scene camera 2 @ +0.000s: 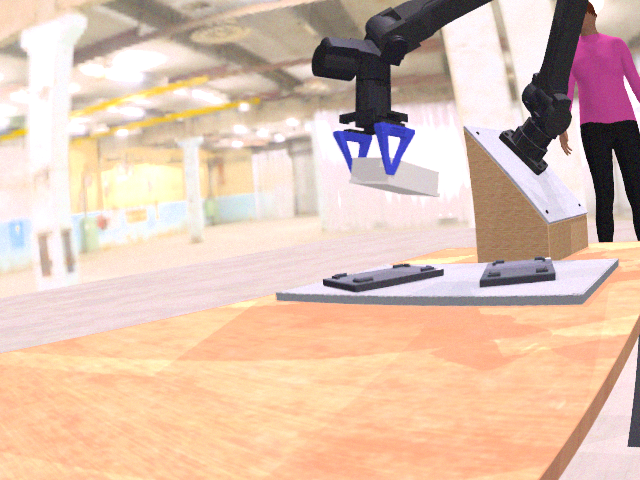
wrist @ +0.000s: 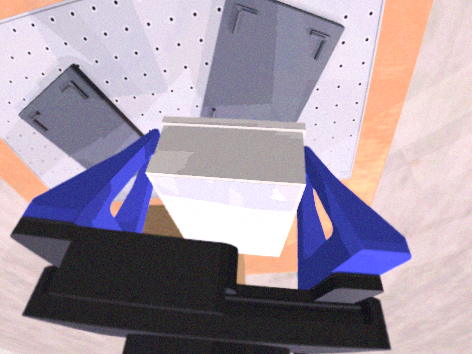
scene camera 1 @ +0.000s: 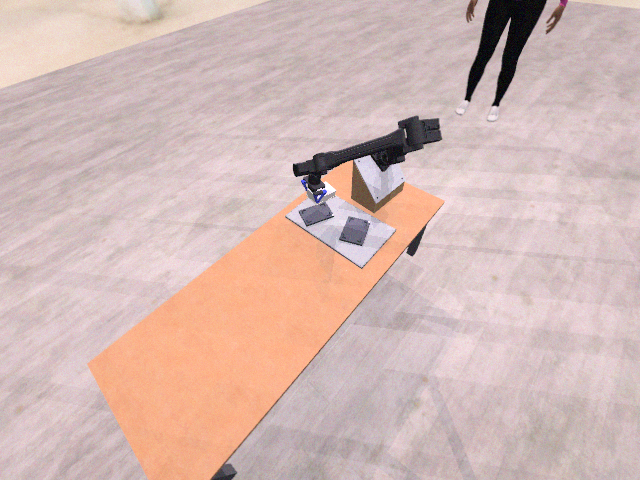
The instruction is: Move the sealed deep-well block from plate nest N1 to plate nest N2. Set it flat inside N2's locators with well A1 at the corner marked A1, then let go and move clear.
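Pixels of known places: gripper, fingertip midpoint: [scene camera 2: 372, 176] [wrist: 230, 144] [scene camera 1: 312, 197]; arm's base, origin of the base link: [scene camera 2: 522, 153] [scene camera 1: 380, 158].
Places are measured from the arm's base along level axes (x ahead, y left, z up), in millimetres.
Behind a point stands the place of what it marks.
Observation:
The pale block [scene camera 1: 328, 190] @[y -96, x 333, z -26 mm] [scene camera 2: 413, 176] @[y -84, x 371, z -41 mm] [wrist: 227, 152] @[y -134, x 416, z -22 mm] hangs roughly level in the air, well above the perforated plate. My gripper [scene camera 1: 313, 196] @[y -134, x 411, z -35 mm] [scene camera 2: 371, 171] @[y -134, x 411, z -35 mm] [wrist: 230, 144] @[y -134, x 411, z -35 mm] is shut on it, with a blue finger against each of two opposite sides. One dark nest [scene camera 1: 315, 213] @[y -156, x 380, z -191 mm] [scene camera 2: 383, 279] @[y -122, x 427, z -191 mm] [wrist: 250, 65] @[y -147, x 399, z -191 mm] lies nearer below the block, at the left in the scene views. The other dark nest [scene camera 1: 355, 230] @[y 87, x 352, z -191 mm] [scene camera 2: 518, 273] @[y 102, x 406, z -191 mm] [wrist: 85, 120] @[y 77, x 379, z -191 mm] lies at the right in the scene views, turned differently. Raised corner locators show on both. N1, N2 and A1 marks are not readable.
Both nests sit on the light perforated plate [scene camera 1: 369, 251] @[y 213, x 416, z -200 mm] [scene camera 2: 460, 298] @[y 46, x 504, z -205 mm] [wrist: 150, 70] @[y -33, x 415, z -203 mm] on the orange table [scene camera 1: 232, 310] @[y -107, x 1029, z -216 mm] [scene camera 2: 258, 387] @[y 18, x 850, z -216 mm]. The arm's wooden wedge base [scene camera 1: 364, 192] @[y 14, x 164, z -109 mm] [scene camera 2: 506, 217] @[y -1, x 162, z -125 mm] stands behind the plate. A person [scene camera 1: 509, 46] [scene camera 2: 604, 77] stands beyond the table.

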